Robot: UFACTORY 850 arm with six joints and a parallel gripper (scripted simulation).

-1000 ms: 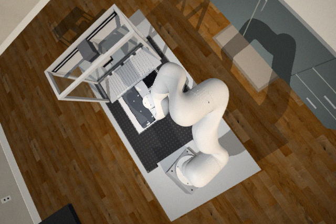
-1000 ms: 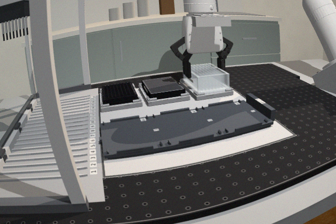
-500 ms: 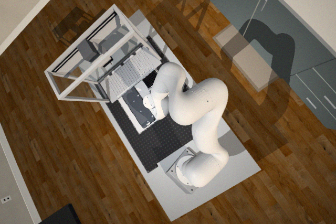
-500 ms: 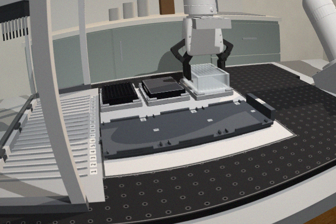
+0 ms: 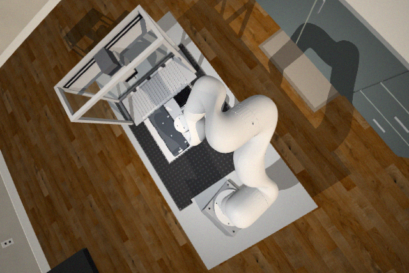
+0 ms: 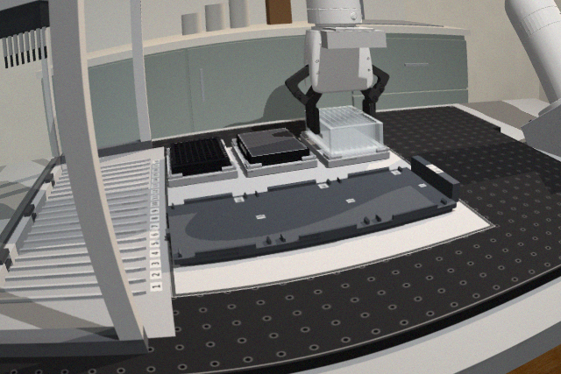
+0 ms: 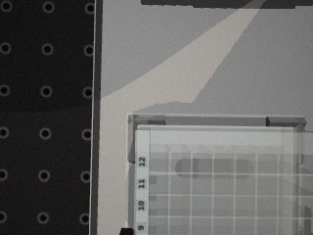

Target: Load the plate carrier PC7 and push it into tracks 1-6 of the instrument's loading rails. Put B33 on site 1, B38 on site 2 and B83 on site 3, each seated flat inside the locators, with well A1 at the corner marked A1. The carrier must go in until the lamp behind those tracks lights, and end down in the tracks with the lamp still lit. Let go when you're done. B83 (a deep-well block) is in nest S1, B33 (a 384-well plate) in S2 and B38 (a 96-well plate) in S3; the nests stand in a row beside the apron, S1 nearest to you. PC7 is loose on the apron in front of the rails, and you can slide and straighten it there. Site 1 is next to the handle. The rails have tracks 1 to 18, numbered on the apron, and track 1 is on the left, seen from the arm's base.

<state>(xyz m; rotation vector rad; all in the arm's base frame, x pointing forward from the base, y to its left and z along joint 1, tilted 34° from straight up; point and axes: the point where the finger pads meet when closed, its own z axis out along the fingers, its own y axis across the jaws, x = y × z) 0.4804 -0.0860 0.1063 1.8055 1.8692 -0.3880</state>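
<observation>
My hand is 1 cm above the clear deep-well block B83. From my hand the other things lie so: perforated dark deck (10 cm ahead, 12 cm to the left, 4 cm below); then black welled plate (22 cm ahead, 2 cm to the right, 2 cm below); then grey nest S1 (4 cm below).
</observation>
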